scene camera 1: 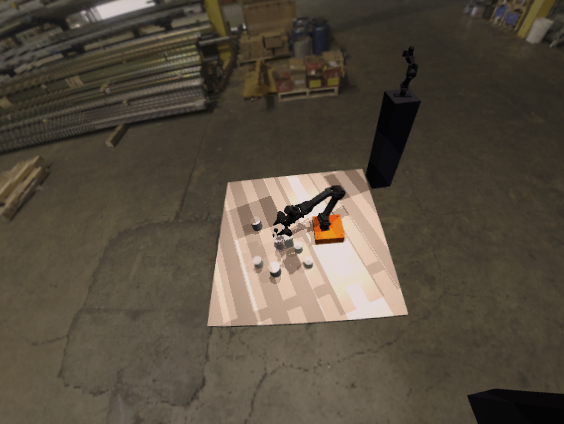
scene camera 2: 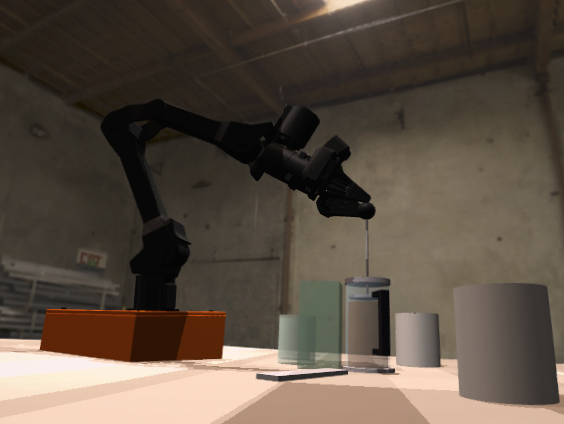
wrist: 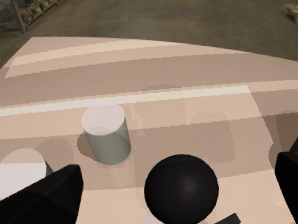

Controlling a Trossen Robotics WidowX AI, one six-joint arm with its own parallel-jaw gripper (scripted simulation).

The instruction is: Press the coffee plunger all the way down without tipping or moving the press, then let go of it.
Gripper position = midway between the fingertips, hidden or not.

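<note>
You'd see a coffee press [scene camera 2: 367, 330] here. As for my gripper [scene camera 2: 370, 208], which the wrist view [wrist: 182, 171] has as well, it's open and holding nothing.
</note>
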